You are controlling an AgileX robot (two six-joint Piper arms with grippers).
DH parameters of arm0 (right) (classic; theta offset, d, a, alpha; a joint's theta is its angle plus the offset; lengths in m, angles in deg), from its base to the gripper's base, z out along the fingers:
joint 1: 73.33 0.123 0 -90
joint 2: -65.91 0 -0.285 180
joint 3: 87.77 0 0.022 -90
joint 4: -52.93 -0.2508 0 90
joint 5: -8.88 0 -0.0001 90
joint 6: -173.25 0.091 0 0
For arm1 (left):
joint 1: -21.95 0.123 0 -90
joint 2: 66.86 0 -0.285 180
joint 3: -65.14 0 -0.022 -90
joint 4: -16.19 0.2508 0 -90
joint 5: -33.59 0 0.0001 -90
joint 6: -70.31 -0.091 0 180
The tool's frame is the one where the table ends.
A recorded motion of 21 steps. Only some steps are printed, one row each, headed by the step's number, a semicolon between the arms.
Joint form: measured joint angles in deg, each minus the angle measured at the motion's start. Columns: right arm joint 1, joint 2, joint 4, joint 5, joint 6, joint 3; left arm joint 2, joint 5, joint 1, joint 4, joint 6, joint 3.
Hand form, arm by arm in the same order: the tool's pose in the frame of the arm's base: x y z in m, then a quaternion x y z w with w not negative. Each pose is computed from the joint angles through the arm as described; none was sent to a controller.
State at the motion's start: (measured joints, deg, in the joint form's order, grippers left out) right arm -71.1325 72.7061 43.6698 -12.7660 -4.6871 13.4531; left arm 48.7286 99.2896 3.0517 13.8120 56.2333 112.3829
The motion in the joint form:
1: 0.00 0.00 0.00 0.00 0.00 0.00; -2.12 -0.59 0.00 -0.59 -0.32 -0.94
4: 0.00 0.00 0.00 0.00 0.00 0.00; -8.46 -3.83 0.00 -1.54 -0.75 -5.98
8: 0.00 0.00 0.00 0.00 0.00 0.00; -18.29 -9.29 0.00 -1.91 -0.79 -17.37
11: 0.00 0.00 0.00 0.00 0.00 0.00; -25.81 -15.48 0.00 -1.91 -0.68 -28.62
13: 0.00 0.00 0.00 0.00 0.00 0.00; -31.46 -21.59 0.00 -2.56 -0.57 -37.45
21: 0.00 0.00 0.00 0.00 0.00 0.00; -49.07 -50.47 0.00 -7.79 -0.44 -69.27
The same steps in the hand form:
1: 0.0520 0.0074 0.1714 0.04179 0.80241 0.09042 0.58840; 0.3802 -0.1347 0.4408 0.26146 0.87603 -0.04176 0.40308
4: 0.0520 0.0074 0.1714 0.04179 0.80241 0.09042 0.58840; 0.3536 -0.1269 0.4624 0.25913 0.85902 -0.04978 0.43870
8: 0.0520 0.0074 0.1714 0.04179 0.80241 0.09042 0.58840; 0.3149 -0.1138 0.4717 0.25260 0.84470 -0.05376 0.46881
11: 0.0520 0.0074 0.1714 0.04179 0.80241 0.09042 0.58840; 0.2885 -0.1043 0.4625 0.24574 0.83601 -0.05444 0.48758
13: 0.0520 0.0074 0.1714 0.04179 0.80241 0.09042 0.58840; 0.2691 -0.0979 0.4522 0.23695 0.82509 -0.06052 0.50933
21: 0.0520 0.0074 0.1714 0.04179 0.80241 0.09042 0.58840; 0.2115 -0.0769 0.3914 0.17463 0.76583 -0.09454 0.61161

